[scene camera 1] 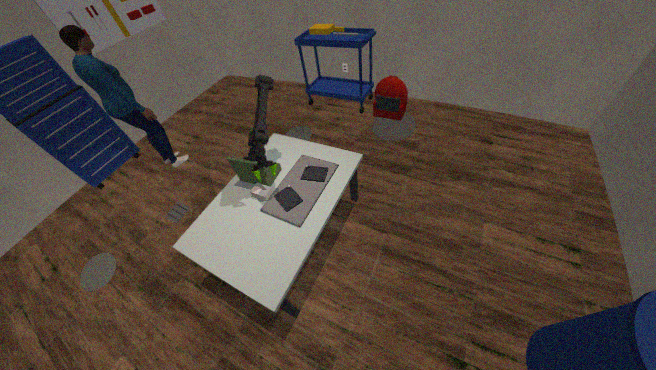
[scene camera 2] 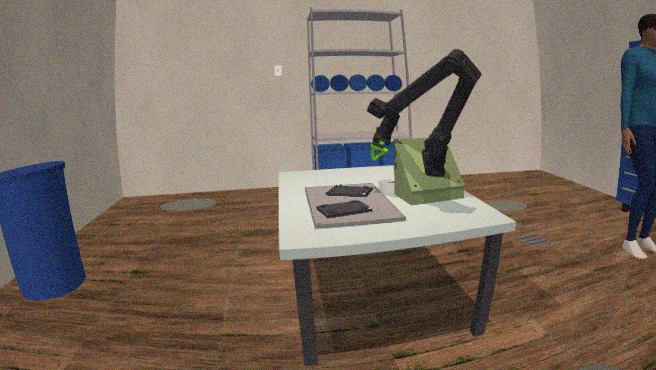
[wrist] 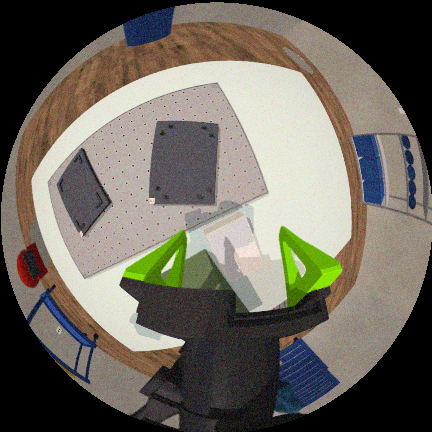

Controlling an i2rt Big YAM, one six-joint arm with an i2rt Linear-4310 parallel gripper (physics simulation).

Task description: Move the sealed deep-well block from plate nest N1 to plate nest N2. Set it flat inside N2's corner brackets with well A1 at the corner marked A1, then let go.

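Frame: origin at the arm's base, x ahead, y left, z up, level; centimetres.
Seen in the pictures: gripper, fingertip midpoint: (scene camera 1: 267, 178) (scene camera 2: 374, 154) (wrist: 232, 232); arm's base at its link origin: (scene camera 1: 254, 160) (scene camera 2: 432, 163).
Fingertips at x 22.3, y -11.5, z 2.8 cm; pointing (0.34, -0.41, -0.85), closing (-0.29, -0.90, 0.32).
Note:
Offsets run from my fingertips to a thing's top centre. Level surfaces: height alone.
A pale, whitish block {dx -9.4, dy -2.3, dz -12.2 cm} (scene camera 1: 259, 191) (scene camera 2: 386, 187) (wrist: 225, 234), seemingly the deep-well block, is on the table beside the board, off both nests; its A1 corner cannot be made out. The nearer dark nest plate {dx +10.7, dy +0.6, dz -13.0 cm} (scene camera 1: 288, 198) (scene camera 2: 349, 190) (wrist: 184, 162) and the farther one {dx +16.0, dy +25.1, dz -13.4 cm} (scene camera 1: 315, 173) (scene camera 2: 344, 208) (wrist: 82, 192) have bare corner brackets; a small white tag marks one corner of each. I cannot read which is N1 or N2. My gripper (scene camera 1: 266, 174) (scene camera 2: 376, 154) (wrist: 232, 232) is open and empty, raised above the table; the block shows between and below its green fingers in the wrist view.
The perforated board {dx +12.7, dy +12.5, dz -15.1 cm} (scene camera 1: 312, 194) (scene camera 2: 385, 212) (wrist: 240, 160) carries both nest plates. The green sloped arm base (scene camera 1: 244, 170) (scene camera 2: 425, 192) stands close beside the block. The white table {dz -16.4 cm} (scene camera 1: 240, 245) (scene camera 2: 295, 235) (wrist: 300, 150) bears them all. A person (scene camera 1: 107, 82) (scene camera 2: 642, 95) stands off beyond the table.

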